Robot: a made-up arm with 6 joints. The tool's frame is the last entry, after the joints.
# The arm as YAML. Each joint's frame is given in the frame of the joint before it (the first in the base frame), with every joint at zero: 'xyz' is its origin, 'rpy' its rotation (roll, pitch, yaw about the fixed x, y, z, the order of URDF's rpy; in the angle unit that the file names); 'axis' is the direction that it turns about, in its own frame. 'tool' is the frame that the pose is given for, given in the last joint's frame.
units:
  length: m
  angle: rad
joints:
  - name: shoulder
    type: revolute
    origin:
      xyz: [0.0, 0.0, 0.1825]
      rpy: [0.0, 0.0, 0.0]
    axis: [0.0, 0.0, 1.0]
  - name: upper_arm
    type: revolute
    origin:
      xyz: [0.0, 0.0, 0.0]
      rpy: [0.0, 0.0, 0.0]
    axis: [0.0, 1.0, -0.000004]
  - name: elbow
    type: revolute
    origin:
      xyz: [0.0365, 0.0, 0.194]
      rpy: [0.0, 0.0, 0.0]
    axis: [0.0, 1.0, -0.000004]
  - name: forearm
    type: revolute
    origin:
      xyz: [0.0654, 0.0, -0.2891]
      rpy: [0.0, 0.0, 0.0]
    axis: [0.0, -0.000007, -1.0]
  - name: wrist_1
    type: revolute
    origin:
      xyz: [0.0, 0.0, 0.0]
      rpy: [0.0, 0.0, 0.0]
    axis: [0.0, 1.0, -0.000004]
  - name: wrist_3
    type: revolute
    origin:
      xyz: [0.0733, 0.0, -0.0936]
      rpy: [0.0, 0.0, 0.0]
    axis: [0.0, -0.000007, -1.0]
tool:
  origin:
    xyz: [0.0, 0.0, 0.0]
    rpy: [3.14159, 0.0, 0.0]
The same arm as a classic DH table. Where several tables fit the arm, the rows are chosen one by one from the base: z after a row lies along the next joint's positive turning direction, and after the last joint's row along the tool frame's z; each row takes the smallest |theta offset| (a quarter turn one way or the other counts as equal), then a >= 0, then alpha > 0; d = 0 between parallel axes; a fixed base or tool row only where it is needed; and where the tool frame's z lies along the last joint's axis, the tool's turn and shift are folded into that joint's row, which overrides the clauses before.
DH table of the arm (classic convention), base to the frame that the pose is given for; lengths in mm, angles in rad. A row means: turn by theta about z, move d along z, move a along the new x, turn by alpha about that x. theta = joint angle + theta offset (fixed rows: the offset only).
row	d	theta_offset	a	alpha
shoulder	182.5	0	0	-1.5708
upper_arm	0	-1.3848	197.4	0
elbow	0	1.3848	65.4	-1.5708
forearm	289.1	0	0	1.5708
wrist_1	0	0	73.3	-1.5708
wrist_3	93.6	0	0	0

